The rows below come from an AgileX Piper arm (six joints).
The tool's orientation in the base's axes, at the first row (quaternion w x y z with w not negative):
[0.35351, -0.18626, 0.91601, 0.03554]
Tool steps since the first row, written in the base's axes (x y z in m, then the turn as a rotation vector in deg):
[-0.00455, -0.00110, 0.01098, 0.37, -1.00, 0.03]
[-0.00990, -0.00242, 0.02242, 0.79, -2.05, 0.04]
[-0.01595, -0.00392, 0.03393, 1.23, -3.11, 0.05]
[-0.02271, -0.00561, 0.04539, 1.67, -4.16, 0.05]
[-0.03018, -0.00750, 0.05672, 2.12, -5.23, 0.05]
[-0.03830, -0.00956, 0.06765, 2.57, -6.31, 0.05]
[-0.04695, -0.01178, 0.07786, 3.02, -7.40, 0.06]
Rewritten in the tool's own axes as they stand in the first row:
[-0.00381, -0.00009, -0.01131, 0.04, -1.07, 0.02]
[-0.00731, -0.00011, -0.02352, 0.08, -2.19, 0.07]
[-0.01033, -0.00005, -0.03625, 0.11, -3.34, 0.13]
[-0.01277, 0.00009, -0.04944, 0.15, -4.48, 0.20]
[-0.01457, 0.00032, -0.06302, 0.18, -5.63, 0.28]
[-0.01562, 0.00065, -0.07675, 0.21, -6.80, 0.35]
[-0.01577, 0.00108, -0.09031, 0.24, -7.98, 0.41]

